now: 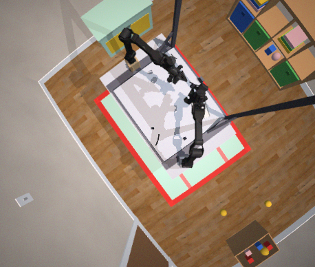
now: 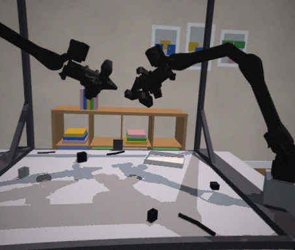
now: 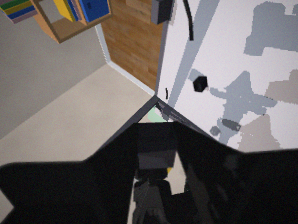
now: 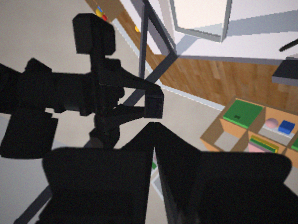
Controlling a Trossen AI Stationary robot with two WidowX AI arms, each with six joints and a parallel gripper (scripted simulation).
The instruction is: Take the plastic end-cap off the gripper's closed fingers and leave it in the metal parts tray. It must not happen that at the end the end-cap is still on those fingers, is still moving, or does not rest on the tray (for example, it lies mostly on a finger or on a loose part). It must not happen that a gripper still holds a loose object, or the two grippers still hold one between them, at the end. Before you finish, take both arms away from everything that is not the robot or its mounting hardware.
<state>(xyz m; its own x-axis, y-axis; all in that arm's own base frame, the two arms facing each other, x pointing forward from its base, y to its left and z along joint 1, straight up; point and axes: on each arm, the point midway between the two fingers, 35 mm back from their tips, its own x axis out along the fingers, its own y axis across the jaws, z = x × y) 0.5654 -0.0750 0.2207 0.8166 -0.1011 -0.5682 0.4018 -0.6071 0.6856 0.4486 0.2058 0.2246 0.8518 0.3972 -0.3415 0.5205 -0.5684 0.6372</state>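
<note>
My left gripper is now 30 mm to the left of the black end-cap and 10 mm above it.
</note>
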